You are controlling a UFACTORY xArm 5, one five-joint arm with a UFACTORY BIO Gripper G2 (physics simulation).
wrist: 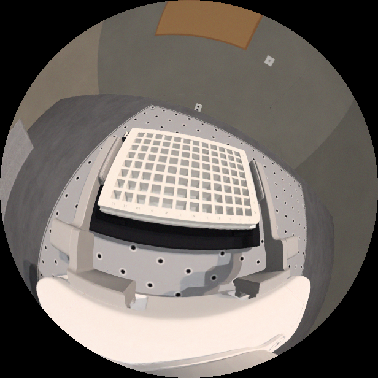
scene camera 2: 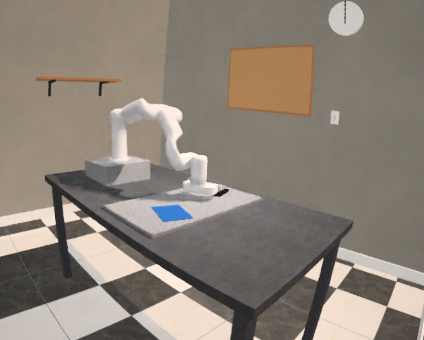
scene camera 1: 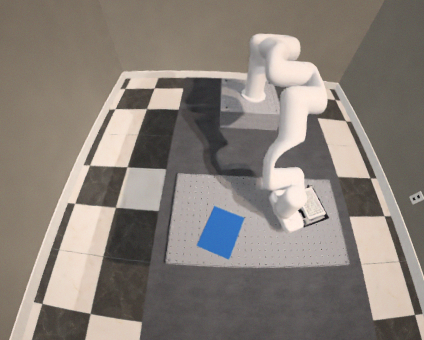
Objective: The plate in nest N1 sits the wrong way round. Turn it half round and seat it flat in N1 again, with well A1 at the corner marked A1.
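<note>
The white plate (scene camera 1: 314, 205) (wrist: 181, 175), a grid of square wells, is upright and close over the black nest N1 (scene camera 1: 327, 218) (scene camera 2: 223, 192) (wrist: 175, 241). It looks raised very slightly, though the height of the gap cannot be told. Small printed figures run along its near edge in the wrist view, too small to read surely. A white mark at the nest's far left corner is mostly covered by the plate. My gripper (wrist: 183, 170) is shut on the plate, one finger pad against each short side. In scene camera 2 its white body hides most of the plate.
The nest stands on a grey perforated board (scene camera 1: 260, 250) (scene camera 2: 135, 215) (wrist: 160, 277). A flat blue rectangle (scene camera 1: 221, 232) (scene camera 2: 171, 213) lies on that board, apart from the nest. The arm's grey base block (scene camera 1: 249, 120) (scene camera 2: 117, 172) stands on the dark table (scene camera 2: 250, 250).
</note>
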